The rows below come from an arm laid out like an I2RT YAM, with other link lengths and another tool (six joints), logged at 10 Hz.
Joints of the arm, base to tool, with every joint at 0 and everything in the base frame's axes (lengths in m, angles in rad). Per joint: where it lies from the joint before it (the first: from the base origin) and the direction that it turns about. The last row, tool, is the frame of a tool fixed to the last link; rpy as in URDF.
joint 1: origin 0 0 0.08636 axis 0 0 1
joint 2: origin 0.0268 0.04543 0.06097 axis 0 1 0
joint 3: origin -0.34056 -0.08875 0 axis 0 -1 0
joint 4: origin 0.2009 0.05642 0.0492 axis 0 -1 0
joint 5: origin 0.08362 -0.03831 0.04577 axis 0 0 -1
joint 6: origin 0.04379 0 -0.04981 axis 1 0 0
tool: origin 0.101 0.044 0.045 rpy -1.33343 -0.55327 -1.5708
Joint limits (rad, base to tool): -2.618..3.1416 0..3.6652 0..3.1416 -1.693..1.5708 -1.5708..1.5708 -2.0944..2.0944
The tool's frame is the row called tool.
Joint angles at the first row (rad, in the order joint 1, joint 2, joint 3, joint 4, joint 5, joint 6):
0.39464, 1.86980, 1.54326, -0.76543, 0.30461, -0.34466
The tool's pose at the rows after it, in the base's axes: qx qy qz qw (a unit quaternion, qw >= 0); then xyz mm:
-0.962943, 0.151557, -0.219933, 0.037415, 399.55, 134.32, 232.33
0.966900, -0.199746, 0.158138, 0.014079, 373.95, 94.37, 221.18
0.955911, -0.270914, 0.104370, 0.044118, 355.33, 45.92, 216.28
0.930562, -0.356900, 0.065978, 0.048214, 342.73, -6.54, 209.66
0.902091, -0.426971, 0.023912, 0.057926, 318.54, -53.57, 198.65
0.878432, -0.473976, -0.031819, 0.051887, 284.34, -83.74, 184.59
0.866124, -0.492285, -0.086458, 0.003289, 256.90, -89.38, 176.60
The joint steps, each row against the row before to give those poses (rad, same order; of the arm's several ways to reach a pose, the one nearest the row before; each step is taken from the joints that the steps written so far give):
-0.02136, -0.00001, 0.00419, -0.21059, 0.03586, 0.01679
-0.06181, 0.00002, -0.00150, -0.16708, 0.01793, 0.04843
-0.11559, -0.00001, -0.00348, -0.12128, -0.01221, 0.04082
-0.15907, 0.00001, -0.02820, -0.03816, -0.03700, 0.02290
-0.15144, -0.00001, -0.05418, -0.02213, -0.01603, 0.00306
-0.13696, 0.00000, -0.08051, -0.00799, -0.03471, -0.03473
-0.10758, 0.00001, -0.06938, 0.00035, -0.09384, -0.08660

